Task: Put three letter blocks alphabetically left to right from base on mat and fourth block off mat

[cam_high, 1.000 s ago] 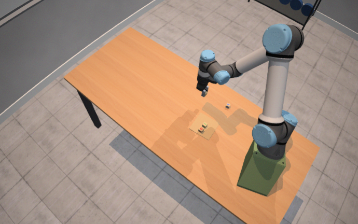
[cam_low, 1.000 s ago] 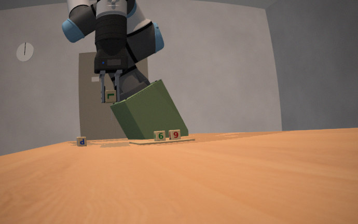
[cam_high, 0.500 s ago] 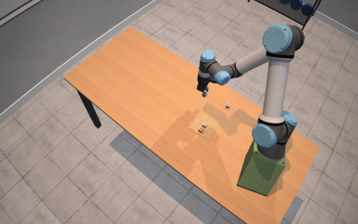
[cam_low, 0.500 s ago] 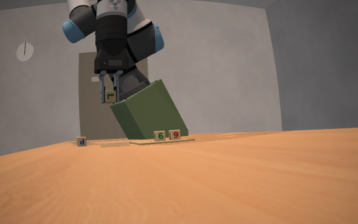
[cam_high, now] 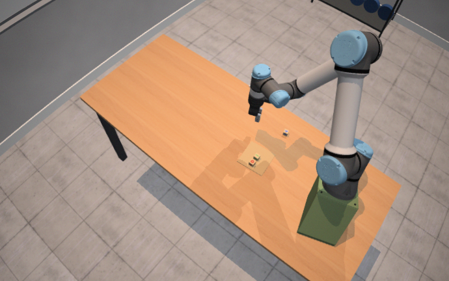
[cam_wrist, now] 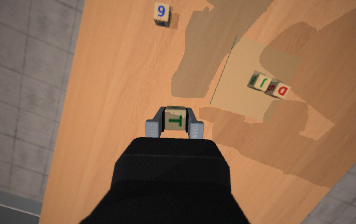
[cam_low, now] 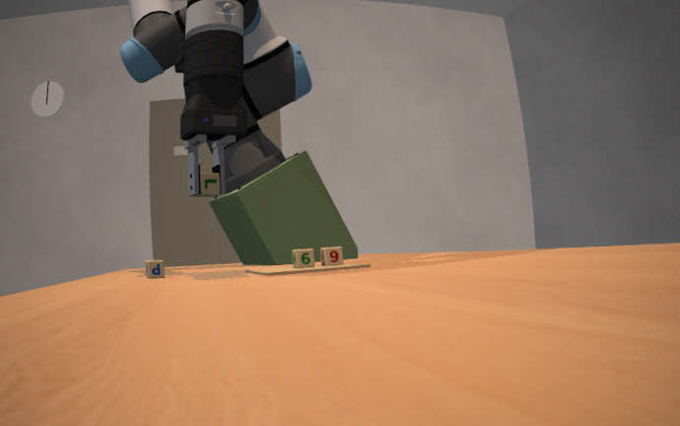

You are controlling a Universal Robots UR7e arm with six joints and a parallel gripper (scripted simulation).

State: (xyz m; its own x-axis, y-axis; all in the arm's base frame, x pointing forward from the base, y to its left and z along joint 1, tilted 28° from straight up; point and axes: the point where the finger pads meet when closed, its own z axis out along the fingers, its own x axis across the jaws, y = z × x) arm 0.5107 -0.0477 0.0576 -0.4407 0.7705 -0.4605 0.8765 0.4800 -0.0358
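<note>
The thin tan mat is 120 mm to the left of my hand, 120 mm below it and 110 mm behind it. Also, from my hand: red D block 160 mm to the left, 120 mm behind, 100 mm below; blue-marked block 130 mm behind, 110 mm below, 100 mm to the right.
</note>
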